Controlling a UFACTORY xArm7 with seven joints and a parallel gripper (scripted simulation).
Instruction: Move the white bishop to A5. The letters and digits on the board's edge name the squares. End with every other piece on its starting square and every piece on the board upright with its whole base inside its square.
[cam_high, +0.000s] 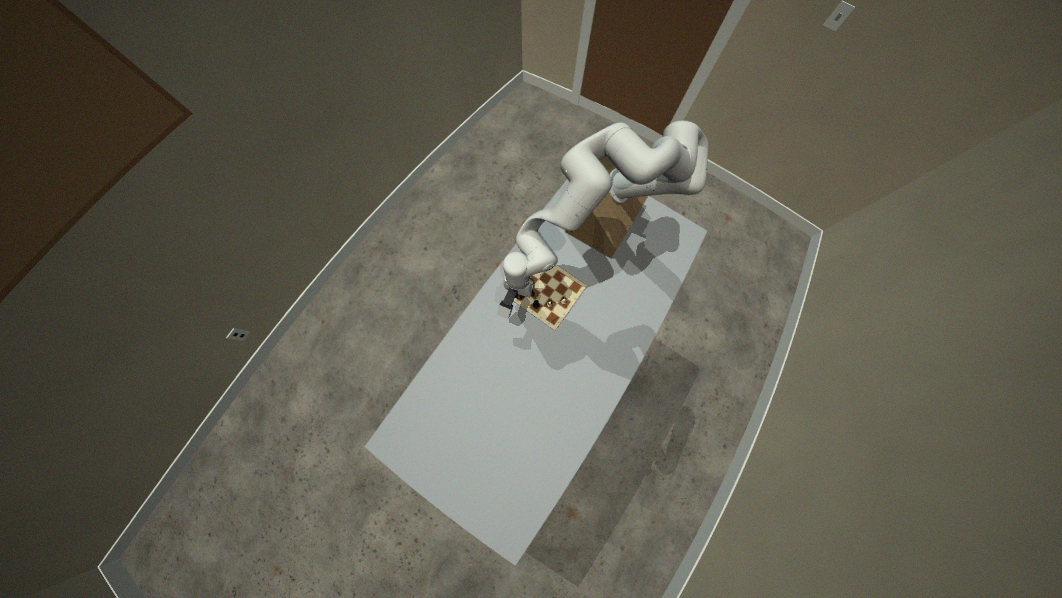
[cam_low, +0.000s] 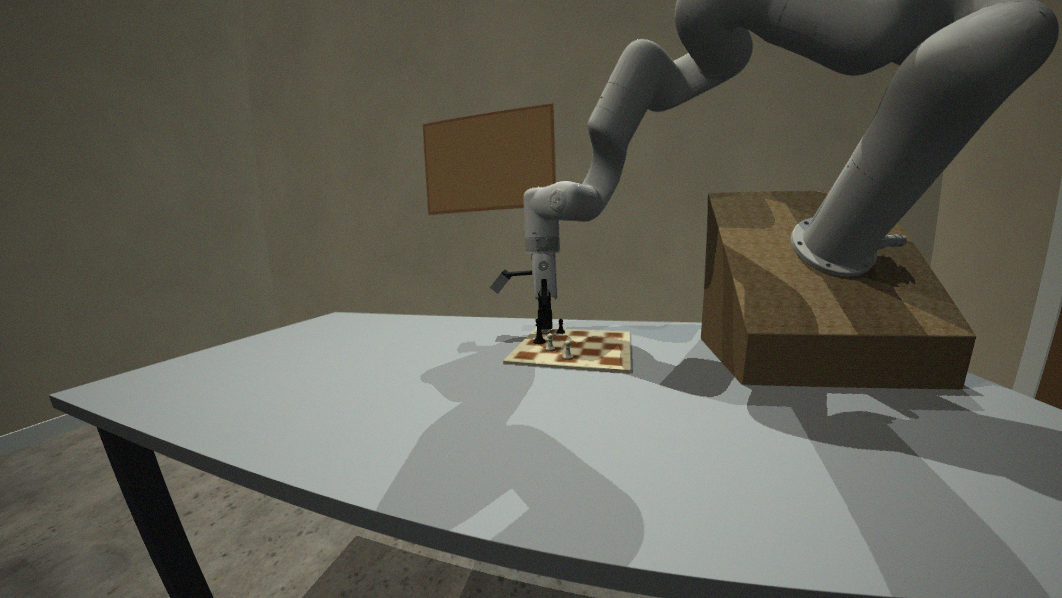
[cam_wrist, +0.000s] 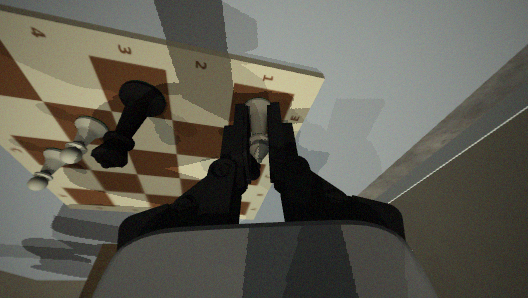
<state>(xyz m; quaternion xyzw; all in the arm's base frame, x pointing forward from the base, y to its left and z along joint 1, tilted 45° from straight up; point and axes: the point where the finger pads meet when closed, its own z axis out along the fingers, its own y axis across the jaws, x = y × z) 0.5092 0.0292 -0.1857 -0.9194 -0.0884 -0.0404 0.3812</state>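
Now: hand 40 mm past the black pawn and 20 mm above it. The rest, counted from my hand: white bishop: 10 mm below; tall black piece: 70 mm to the left, 10 mm below; chessboard: 80 mm to the left, 70 mm behind, 30 mm below.
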